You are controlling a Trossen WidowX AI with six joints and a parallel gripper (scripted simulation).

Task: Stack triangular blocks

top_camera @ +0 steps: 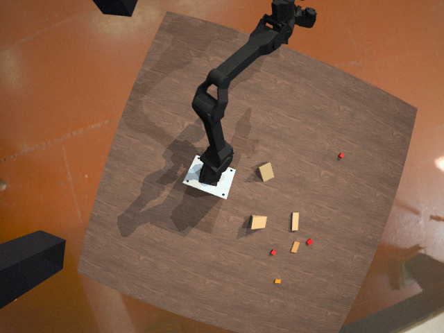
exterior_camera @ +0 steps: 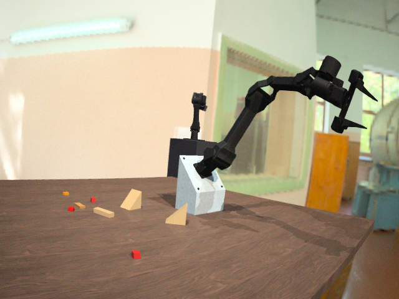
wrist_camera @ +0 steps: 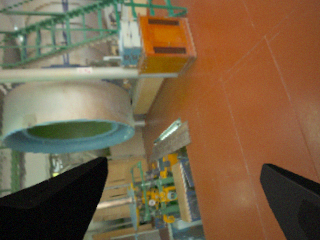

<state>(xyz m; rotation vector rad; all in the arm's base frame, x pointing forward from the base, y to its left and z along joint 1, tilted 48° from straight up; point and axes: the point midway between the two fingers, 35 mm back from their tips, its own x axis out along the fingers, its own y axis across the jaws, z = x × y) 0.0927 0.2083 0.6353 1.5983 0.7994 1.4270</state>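
My gripper tip is 78 cm to the left of the tan triangular block, 38 cm above it and 9 cm short of it. Round my gripper tip: long tan bar (74 cm to the right, 39 cm below, 26 cm ahead); then orange cube (102 cm to the right, 39 cm below, 26 cm ahead).
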